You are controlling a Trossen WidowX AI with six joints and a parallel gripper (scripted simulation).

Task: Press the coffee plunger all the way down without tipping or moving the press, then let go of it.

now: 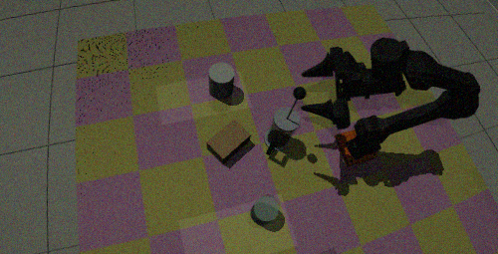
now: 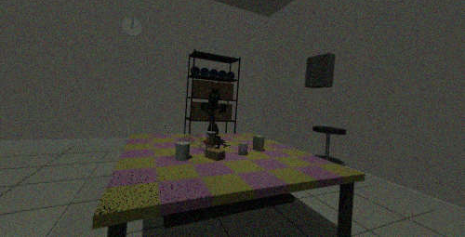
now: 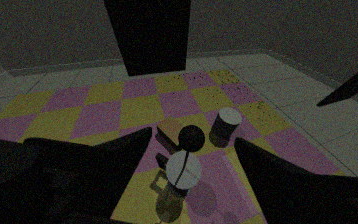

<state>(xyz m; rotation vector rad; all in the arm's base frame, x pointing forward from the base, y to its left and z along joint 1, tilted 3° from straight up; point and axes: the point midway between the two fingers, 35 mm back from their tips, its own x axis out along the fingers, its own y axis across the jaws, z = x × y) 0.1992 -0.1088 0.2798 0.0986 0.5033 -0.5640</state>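
Right now my gripper tip is 20 mm short of the coffee press, 10 mm to the right of it and 140 mm above it. Round my gripper tip: tan box (150 mm ahead, 40 mm to the right, 250 mm below); then pale cup (150 mm ahead, 180 mm to the left, 240 mm below).
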